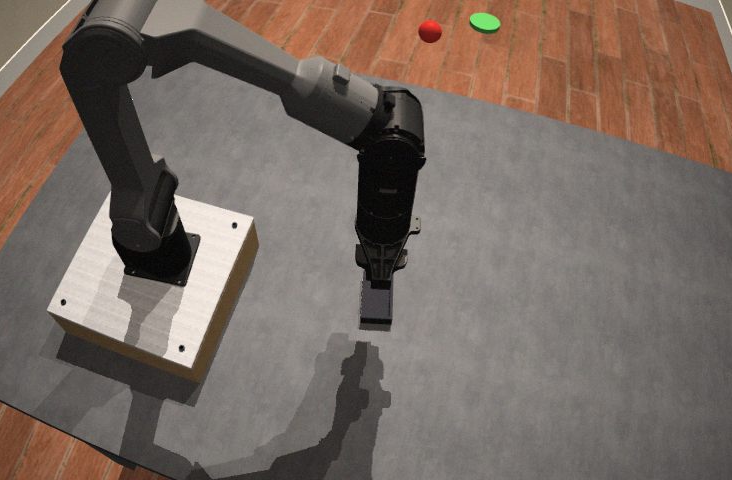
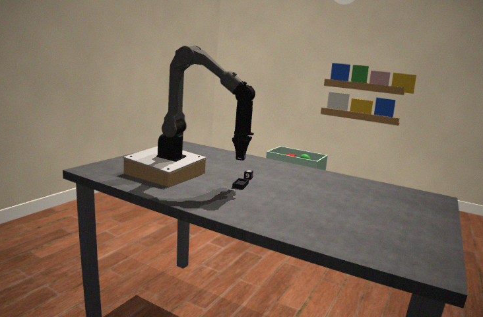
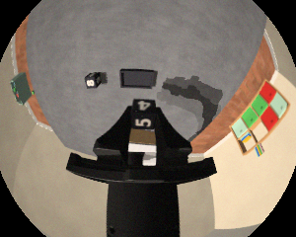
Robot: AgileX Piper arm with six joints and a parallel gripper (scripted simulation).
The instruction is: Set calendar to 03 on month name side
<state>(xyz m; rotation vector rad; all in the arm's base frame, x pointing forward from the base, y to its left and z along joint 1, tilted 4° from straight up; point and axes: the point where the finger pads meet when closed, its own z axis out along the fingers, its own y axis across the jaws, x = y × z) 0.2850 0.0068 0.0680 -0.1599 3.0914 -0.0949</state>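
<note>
My hand is 110 mm above the dark tray and 20 mm to the right of it. The rest, counted from my hand: black cube (right at my hand).
</note>
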